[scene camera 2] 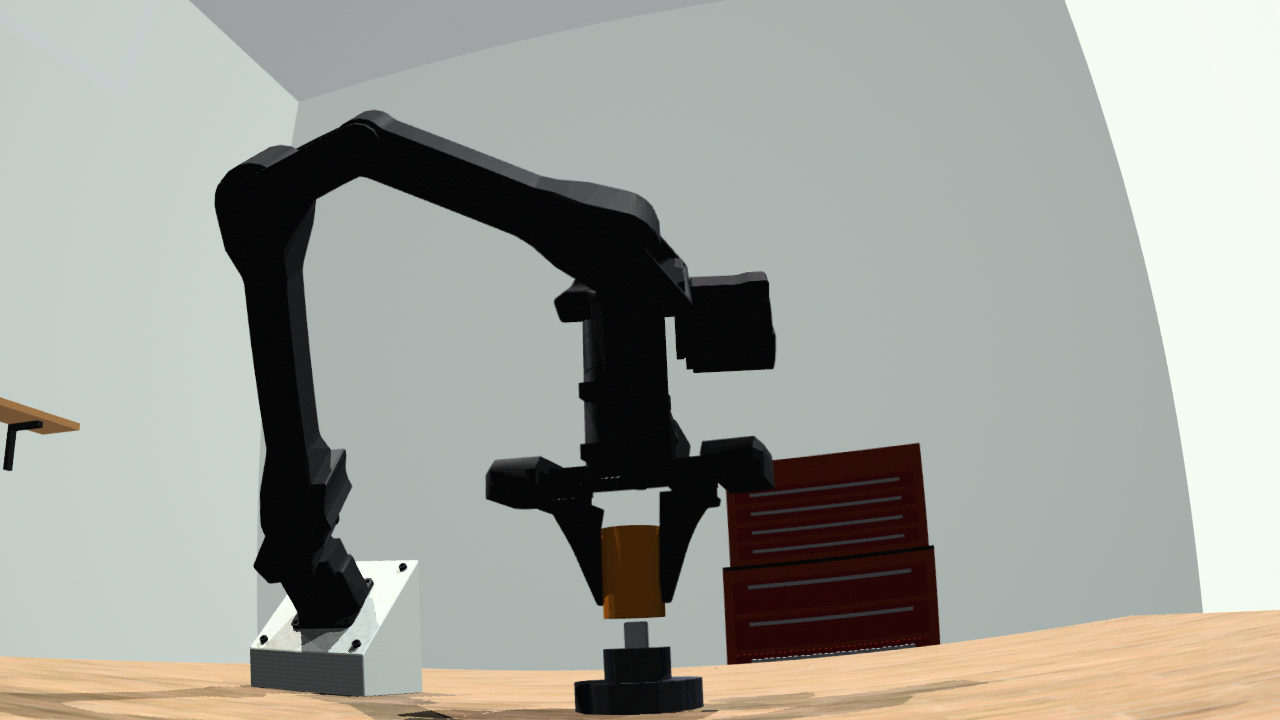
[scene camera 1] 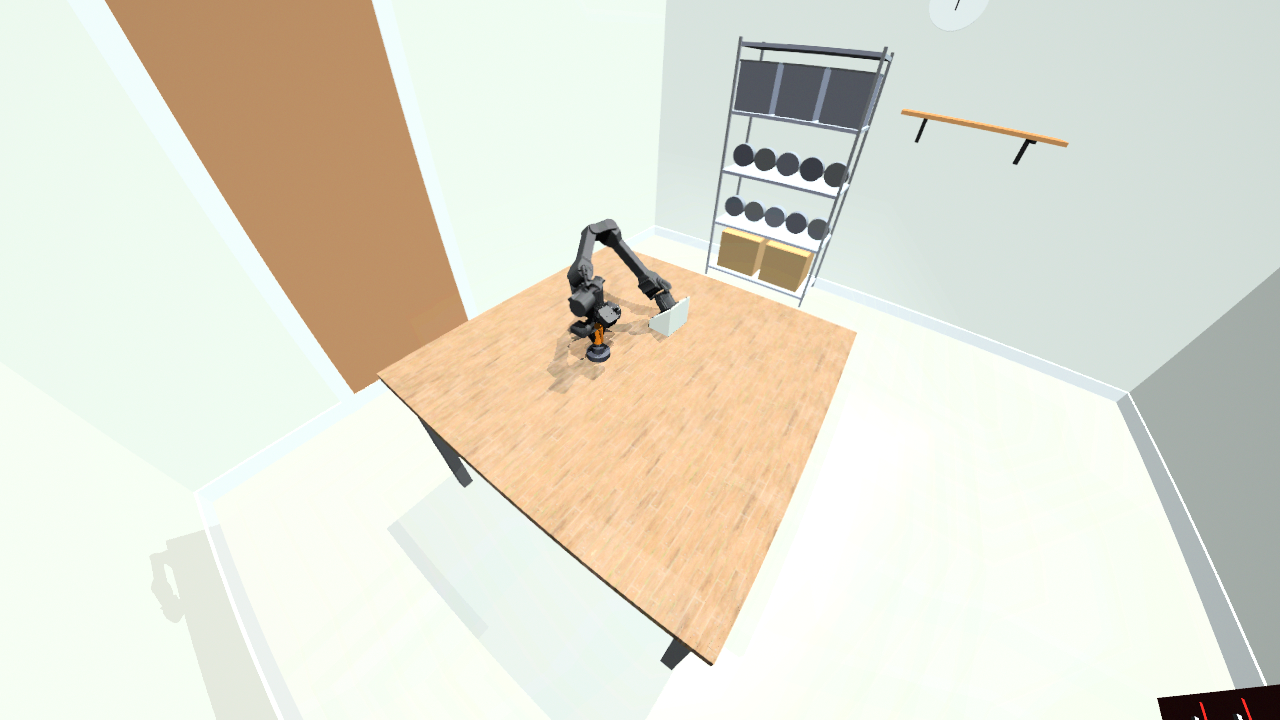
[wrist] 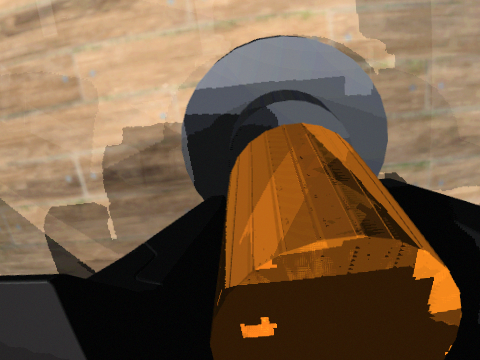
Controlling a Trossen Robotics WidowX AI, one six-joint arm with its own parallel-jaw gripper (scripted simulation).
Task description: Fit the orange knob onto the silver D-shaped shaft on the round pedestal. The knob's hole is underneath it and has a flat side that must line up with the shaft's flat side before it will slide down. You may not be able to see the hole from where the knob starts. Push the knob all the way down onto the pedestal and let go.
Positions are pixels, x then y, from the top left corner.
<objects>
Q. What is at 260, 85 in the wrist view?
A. A dark round pedestal.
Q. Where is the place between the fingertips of my gripper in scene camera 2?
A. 634, 604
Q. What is my gripper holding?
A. An orange knob.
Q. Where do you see an orange knob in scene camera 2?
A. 630, 554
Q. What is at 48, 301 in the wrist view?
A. My gripper.
</objects>
